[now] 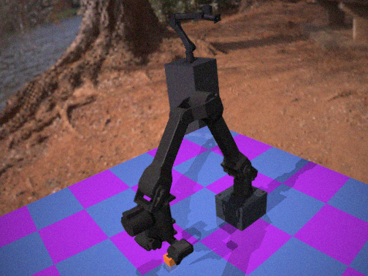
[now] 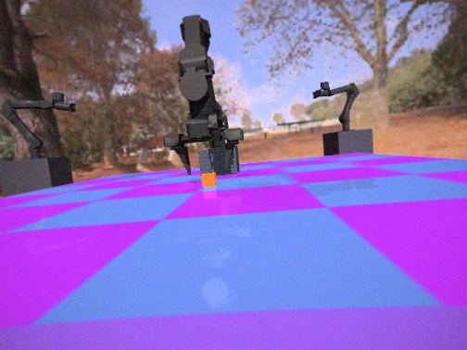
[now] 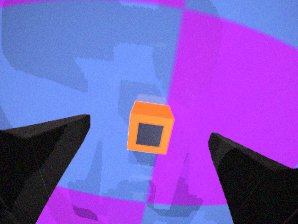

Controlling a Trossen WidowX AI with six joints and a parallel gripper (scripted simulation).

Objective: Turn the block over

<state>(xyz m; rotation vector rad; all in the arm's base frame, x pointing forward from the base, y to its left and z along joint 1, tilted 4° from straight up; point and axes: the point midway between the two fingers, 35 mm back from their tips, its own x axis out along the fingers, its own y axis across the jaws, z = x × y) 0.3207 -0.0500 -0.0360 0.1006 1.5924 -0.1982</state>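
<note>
My gripper tip is 1 cm above the orange block.
</note>
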